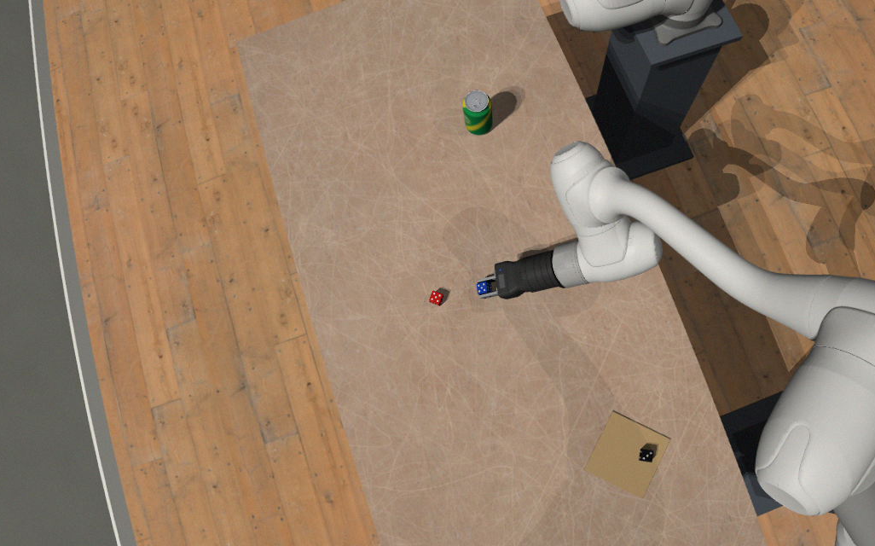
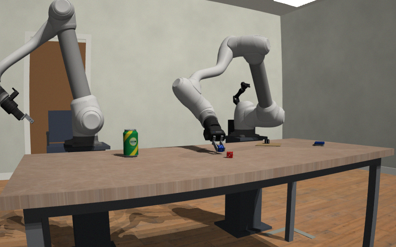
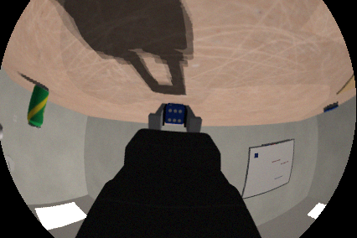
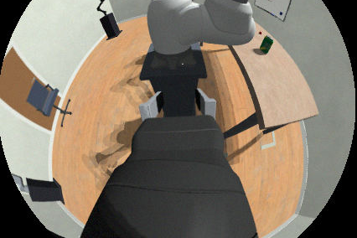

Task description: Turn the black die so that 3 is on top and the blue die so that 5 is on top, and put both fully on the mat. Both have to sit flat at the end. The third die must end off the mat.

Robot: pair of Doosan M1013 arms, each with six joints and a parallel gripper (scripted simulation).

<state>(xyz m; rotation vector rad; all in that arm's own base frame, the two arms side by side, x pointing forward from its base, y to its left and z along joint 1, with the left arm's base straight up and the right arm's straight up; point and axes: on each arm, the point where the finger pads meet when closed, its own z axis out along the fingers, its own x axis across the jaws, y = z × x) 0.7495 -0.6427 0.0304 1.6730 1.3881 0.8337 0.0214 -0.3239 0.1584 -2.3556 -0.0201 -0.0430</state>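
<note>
Right now my left hand is 11 cm short of the red die, 2 cm to the left of it and 2 cm above it. The rest, counted from my left hand: black die: 19 cm behind, 46 cm to the left, 1 cm below; then tan mat: 16 cm behind, 44 cm to the left, 3 cm below; then blue die: 1 cm ahead.
</note>
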